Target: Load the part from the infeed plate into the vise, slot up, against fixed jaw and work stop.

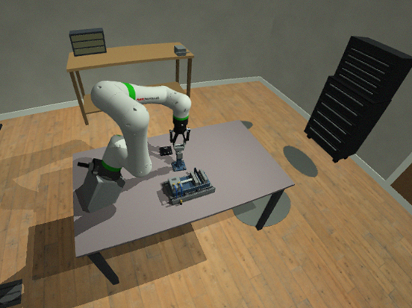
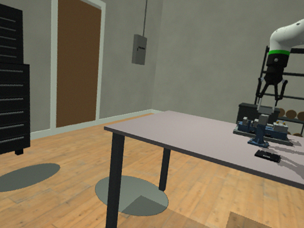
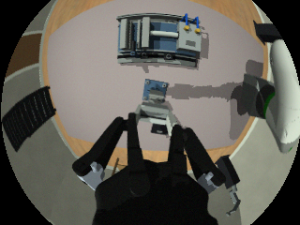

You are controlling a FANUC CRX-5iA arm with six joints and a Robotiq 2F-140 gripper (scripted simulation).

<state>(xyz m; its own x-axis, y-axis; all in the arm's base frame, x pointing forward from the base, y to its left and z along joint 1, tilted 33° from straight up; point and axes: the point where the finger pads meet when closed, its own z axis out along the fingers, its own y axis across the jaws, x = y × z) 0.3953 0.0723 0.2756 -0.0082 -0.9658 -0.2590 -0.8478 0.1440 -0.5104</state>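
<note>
Now: hand 2 cm above the part. The rest, counted from my hand: air cylinder (21 cm to the right, 13 cm below, 9 cm behind); vise (21 cm to the right, 17 cm below, 1 cm ahead); black infeed plate (21 cm below, 18 cm to the left, 5 cm behind).
</note>
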